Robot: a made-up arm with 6 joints. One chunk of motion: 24 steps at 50 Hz.
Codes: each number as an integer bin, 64 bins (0 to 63) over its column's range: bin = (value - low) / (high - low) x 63, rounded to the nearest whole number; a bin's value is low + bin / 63 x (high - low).
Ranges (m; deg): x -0.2..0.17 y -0.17..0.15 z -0.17..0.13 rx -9..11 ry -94..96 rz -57..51
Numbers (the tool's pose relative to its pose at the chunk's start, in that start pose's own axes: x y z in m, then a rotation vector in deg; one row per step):
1: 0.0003 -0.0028 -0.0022 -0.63 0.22 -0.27
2: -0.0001 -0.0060 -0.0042 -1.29 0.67 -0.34
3: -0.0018 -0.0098 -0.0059 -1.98 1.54 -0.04
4: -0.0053 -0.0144 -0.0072 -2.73 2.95 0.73
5: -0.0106 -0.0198 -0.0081 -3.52 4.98 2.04
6: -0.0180 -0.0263 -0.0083 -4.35 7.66 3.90
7: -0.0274 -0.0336 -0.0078 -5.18 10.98 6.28
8: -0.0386 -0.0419 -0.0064 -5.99 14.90 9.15
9: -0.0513 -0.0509 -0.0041 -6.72 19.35 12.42
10: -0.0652 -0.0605 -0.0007 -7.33 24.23 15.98
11: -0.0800 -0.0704 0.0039 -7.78 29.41 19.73
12: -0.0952 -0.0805 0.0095 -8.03 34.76 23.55
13: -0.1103 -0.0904 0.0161 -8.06 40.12 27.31
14: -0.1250 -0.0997 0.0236 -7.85 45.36 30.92
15: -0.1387 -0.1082 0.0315 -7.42 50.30 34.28
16: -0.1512 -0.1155 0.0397 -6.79 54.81 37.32
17: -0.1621 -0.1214 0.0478 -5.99 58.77 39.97
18: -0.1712 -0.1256 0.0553 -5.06 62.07 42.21
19: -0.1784 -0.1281 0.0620 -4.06 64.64 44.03
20: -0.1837 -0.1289 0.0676 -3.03 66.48 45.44
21: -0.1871 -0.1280 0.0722 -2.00 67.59 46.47
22: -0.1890 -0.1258 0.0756 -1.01 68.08 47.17
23: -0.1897 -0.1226 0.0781 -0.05 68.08 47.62
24: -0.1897 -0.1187 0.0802 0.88 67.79 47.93
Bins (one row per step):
1: 34 33 35 26 31 33
2: 34 32 35 24 31 33
3: 34 32 34 22 32 33
4: 33 31 34 20 32 34
5: 32 30 34 17 33 34
6: 31 28 34 15 34 36
7: 29 27 34 12 35 37
8: 27 25 34 9 36 39
9: 25 23 35 7 38 40
10: 23 22 36 5 39 43
11: 20 20 37 4 41 45
12: 18 18 38 3 43 47
13: 15 16 39 3 44 49
14: 13 14 41 4 46 51
15: 10 12 42 5 48 53
16: 8 11 44 7 49 55
17: 6 10 46 9 51 57
18: 5 9 47 12 52 58
19: 4 8 49 16 53 59
20: 3 8 50 19 53 60
21: 2 8 51 22 54 60
22: 2 9 52 25 54 61
23: 2 9 52 28 54 61
24: 2 10 53 31 54 61

